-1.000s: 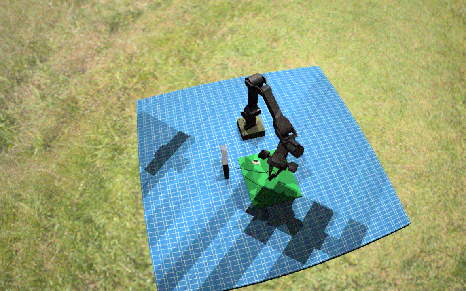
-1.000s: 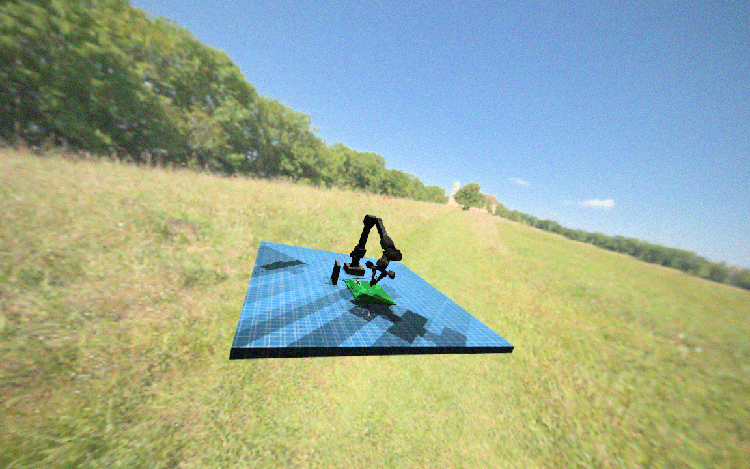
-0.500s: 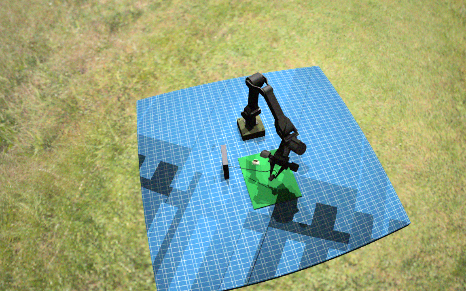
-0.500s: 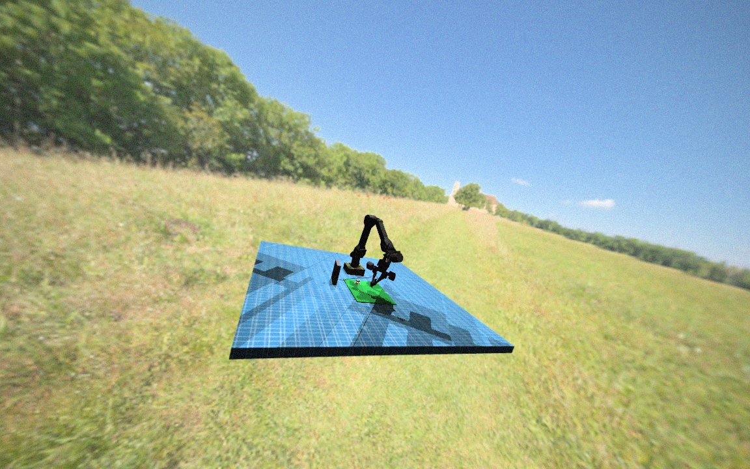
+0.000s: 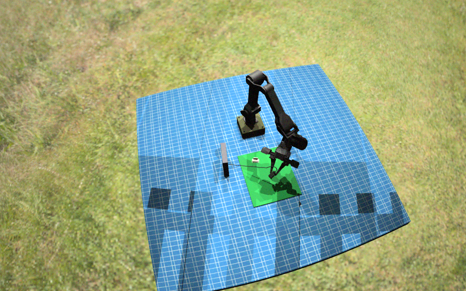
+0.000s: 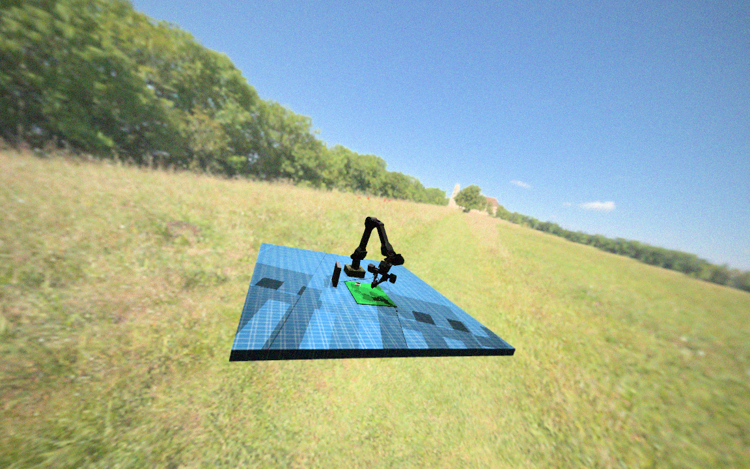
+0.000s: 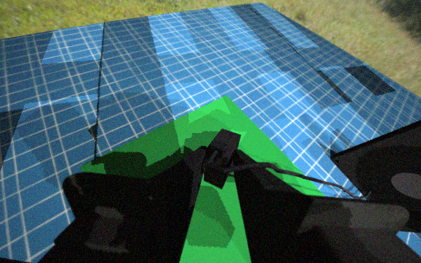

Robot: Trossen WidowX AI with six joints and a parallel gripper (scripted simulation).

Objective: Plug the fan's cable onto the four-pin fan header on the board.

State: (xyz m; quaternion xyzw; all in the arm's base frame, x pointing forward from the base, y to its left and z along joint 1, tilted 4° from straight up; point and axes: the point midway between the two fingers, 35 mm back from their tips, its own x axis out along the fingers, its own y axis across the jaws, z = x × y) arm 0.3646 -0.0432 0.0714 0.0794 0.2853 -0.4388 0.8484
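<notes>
My gripper tip is now 50 mm past the green board, 10 mm to the right of it and 100 mm above it. The rest, counted from my gripper tip: pale fan header 160 mm behind, 10 mm to the right, 90 mm below; black fan 190 mm behind, 150 mm to the right, 30 mm below; black fan plug 10 mm below.
</notes>
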